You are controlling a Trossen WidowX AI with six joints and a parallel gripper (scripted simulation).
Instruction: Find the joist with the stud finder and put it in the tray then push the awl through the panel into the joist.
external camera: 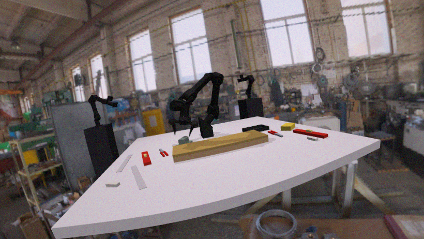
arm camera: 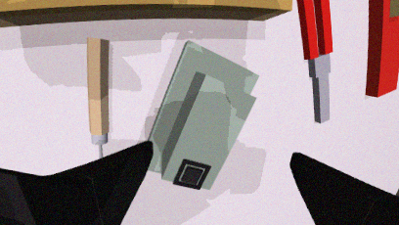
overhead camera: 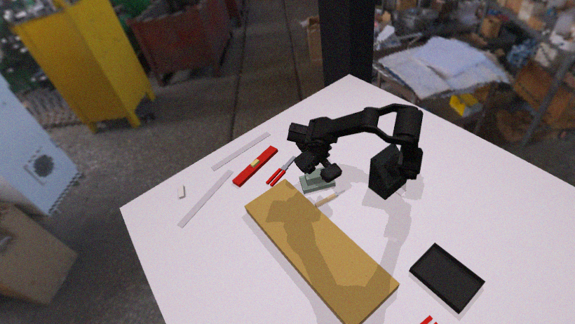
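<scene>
Right now my gripper tip is 10 mm past the stud finder, 10 mm to the right of it and 30 mm above it. From my gripper tip the other things lie so: yellow block: 180 mm ahead, 700 mm to the left, 60 mm below; black tray: 10 mm ahead, 520 mm to the left, 60 mm below; awl: 10 mm ahead, 90 mm to the left, 60 mm below.
</scene>
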